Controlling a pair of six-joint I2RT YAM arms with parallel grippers.
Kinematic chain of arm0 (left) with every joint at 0, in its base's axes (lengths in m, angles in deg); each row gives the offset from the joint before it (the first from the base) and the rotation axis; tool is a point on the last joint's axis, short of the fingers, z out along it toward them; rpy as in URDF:
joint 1: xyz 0 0 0.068 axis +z
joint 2: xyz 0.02 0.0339 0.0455 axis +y
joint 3: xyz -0.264 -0.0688 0 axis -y
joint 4: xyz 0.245 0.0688 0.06 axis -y
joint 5: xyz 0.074 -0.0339 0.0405 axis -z
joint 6: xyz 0.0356 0 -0.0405 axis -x
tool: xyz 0 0 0 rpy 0 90 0
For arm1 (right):
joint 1: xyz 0 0 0.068 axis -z
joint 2: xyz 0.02 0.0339 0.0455 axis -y
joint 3: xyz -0.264 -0.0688 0 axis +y
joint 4: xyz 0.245 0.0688 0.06 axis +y
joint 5: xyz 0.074 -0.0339 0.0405 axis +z
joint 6: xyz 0.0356 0 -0.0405 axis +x
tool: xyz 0 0 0 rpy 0 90 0
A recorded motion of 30 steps. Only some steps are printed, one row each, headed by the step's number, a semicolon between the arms.
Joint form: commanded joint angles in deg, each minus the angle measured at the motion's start. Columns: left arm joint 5, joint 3, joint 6, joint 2, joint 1, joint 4; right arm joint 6, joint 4, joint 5, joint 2, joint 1, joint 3.
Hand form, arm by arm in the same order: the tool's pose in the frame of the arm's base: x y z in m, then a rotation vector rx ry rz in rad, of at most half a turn. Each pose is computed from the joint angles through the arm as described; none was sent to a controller.
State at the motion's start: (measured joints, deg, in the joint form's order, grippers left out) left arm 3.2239 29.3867 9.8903 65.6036 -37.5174 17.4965; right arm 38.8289 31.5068 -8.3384 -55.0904 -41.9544 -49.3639
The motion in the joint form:
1: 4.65 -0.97 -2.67 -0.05 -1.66 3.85; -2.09 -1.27 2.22 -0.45 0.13 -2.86
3: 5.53 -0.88 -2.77 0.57 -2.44 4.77; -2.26 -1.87 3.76 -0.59 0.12 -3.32
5: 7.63 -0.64 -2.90 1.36 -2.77 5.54; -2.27 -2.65 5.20 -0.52 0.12 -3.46
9: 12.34 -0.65 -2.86 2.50 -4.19 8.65; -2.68 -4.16 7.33 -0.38 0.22 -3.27
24: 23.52 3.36 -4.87 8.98 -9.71 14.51; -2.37 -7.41 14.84 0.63 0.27 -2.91
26: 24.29 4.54 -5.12 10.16 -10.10 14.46; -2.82 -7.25 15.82 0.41 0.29 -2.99
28: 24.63 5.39 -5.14 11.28 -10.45 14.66; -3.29 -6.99 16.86 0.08 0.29 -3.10
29: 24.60 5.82 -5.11 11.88 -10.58 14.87; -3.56 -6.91 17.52 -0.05 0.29 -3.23
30: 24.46 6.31 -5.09 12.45 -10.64 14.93; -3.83 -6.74 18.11 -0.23 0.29 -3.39
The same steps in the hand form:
1: 0.1887 -0.1601 0.2240 0.6175 1.7976 -0.6857; 0.1589 0.1371 0.3164 -0.0350 2.2313 0.6657
3: 0.1876 -0.1642 0.2238 0.6412 1.7853 -0.7090; 0.1592 0.1387 0.3196 -0.0536 2.2239 0.7002
5: 0.1875 -0.1677 0.2235 0.6740 1.7739 -0.7451; 0.1591 0.1398 0.3219 -0.0681 2.2146 0.7347
9: 0.1836 -0.1764 0.2247 0.7484 1.7197 -0.8417; 0.1592 0.1412 0.3237 -0.0961 2.1983 0.7805
24: 0.1761 -0.2139 0.2312 0.9908 1.5603 -1.0584; 0.1554 0.1438 0.3305 -0.1752 2.1609 0.9442
26: 0.1777 -0.2191 0.2326 1.0098 1.5516 -1.0714; 0.1556 0.1446 0.3300 -0.1950 2.1672 0.9531
28: 0.1791 -0.2235 0.2326 1.0200 1.5485 -1.0803; 0.1558 0.1457 0.3292 -0.2162 2.1766 0.9616
29: 0.1802 -0.2257 0.2327 1.0211 1.5475 -1.0818; 0.1558 0.1463 0.3294 -0.2292 2.1786 0.9693
30: 0.1816 -0.2276 0.2329 1.0201 1.5485 -1.0807; 0.1560 0.1469 0.3295 -0.2414 2.1822 0.9749

